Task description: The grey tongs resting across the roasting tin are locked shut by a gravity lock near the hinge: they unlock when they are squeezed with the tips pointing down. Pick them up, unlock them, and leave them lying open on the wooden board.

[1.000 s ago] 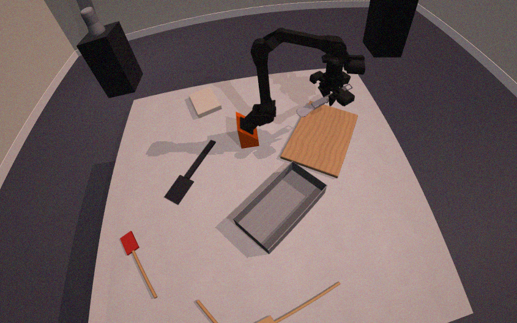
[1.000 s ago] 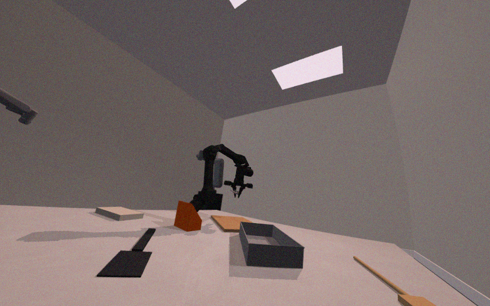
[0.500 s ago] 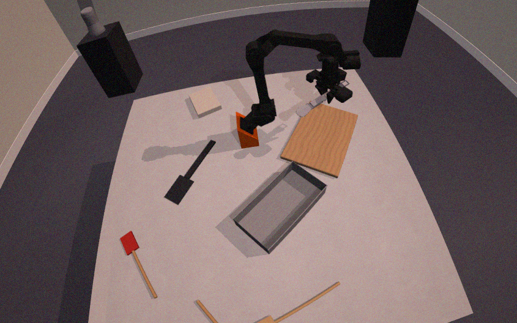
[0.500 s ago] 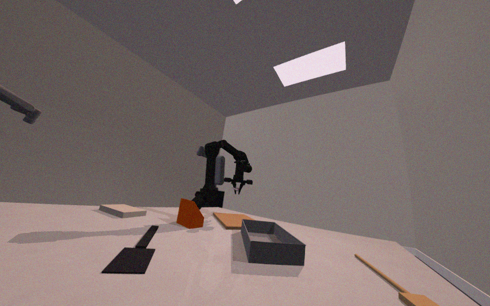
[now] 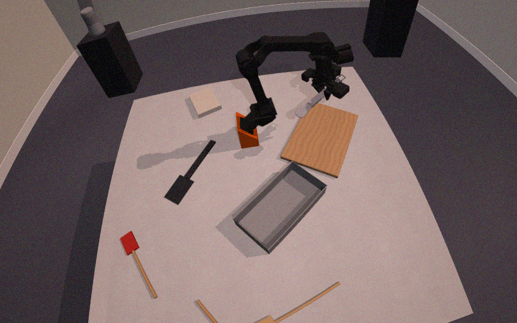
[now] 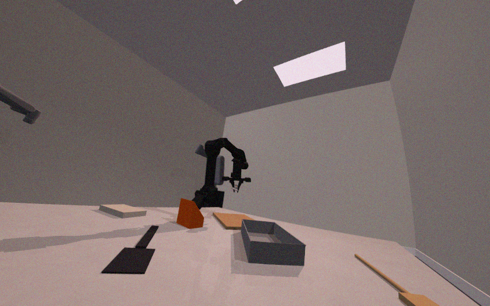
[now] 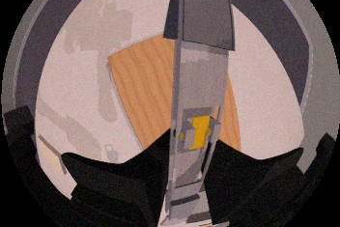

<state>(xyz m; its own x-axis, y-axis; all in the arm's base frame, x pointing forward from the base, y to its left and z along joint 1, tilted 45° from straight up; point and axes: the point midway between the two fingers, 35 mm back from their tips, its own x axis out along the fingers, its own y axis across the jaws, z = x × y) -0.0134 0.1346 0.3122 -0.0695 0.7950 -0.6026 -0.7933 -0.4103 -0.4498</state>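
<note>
My gripper tip is 40 mm below the yellow lock slider, 10 mm to the right of it and 10 mm past it. Also, from my gripper tip: wooden board (160 mm below, 40 mm ahead); then pale slab (530 mm to the right, 250 mm behind, 160 mm below); then grey roasting tin (360 mm ahead, 220 mm to the right, 140 mm below).
</note>
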